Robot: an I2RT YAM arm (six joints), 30 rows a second.
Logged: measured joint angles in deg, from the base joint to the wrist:
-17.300, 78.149, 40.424, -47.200, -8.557, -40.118
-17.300, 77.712, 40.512, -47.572, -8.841, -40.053
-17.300, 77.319, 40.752, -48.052, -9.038, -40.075
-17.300, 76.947, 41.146, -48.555, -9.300, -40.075
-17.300, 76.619, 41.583, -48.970, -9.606, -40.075
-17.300, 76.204, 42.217, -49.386, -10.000, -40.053
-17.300, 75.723, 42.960, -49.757, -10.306, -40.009
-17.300, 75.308, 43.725, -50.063, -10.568, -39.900
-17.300, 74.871, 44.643, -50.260, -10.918, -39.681
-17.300, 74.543, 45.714, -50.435, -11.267, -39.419
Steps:
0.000, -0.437, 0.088, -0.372, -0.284, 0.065
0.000, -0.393, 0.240, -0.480, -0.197, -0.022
0.000, -0.372, 0.394, -0.503, -0.262, 0.000
0.000, -0.328, 0.437, -0.415, -0.306, 0.000
0.000, -0.415, 0.634, -0.416, -0.394, 0.022
0.000, -0.481, 0.743, -0.371, -0.306, 0.044
0.000, -0.415, 0.765, -0.306, -0.262, 0.109
0.000, -0.437, 0.918, -0.197, -0.350, 0.219
0.000, -0.328, 1.071, -0.175, -0.349, 0.262

